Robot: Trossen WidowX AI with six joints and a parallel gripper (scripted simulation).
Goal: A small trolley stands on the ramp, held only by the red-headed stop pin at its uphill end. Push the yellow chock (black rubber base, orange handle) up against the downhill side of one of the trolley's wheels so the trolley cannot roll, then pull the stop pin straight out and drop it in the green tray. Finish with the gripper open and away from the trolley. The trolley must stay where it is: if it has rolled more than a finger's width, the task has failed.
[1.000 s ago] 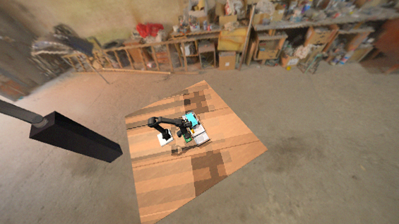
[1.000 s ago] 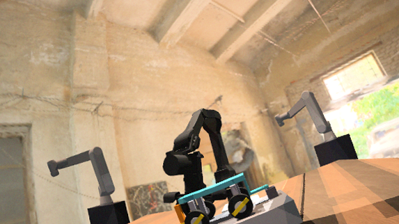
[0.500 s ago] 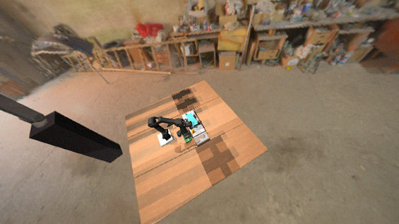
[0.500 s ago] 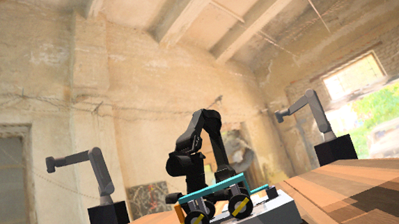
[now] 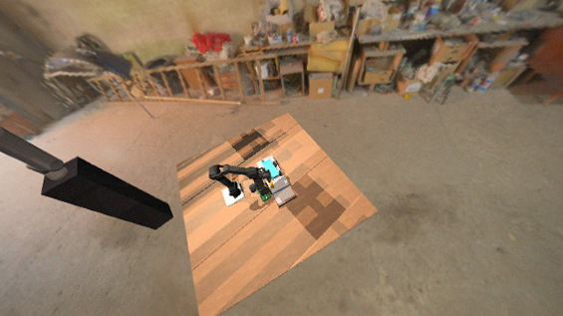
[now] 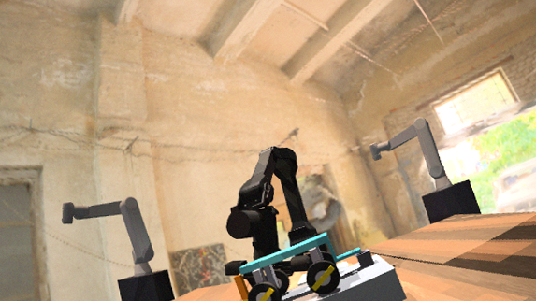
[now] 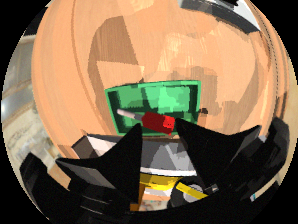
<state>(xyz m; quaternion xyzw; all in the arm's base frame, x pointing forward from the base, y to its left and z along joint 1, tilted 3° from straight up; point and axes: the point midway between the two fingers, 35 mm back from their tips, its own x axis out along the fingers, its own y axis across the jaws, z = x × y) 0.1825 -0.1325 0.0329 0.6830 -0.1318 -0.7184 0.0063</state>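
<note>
The red-headed stop pin is 10 mm behind my gripper tip, 20 mm to the right of it and 10 mm below it. From my gripper tip the other things lie so: grey ramp (140 mm ahead, 60 mm to the left, 10 mm above); trolley (140 mm ahead, 60 mm to the left, 80 mm above); green tray (10 mm behind, 10 mm to the right, 40 mm below).
</note>
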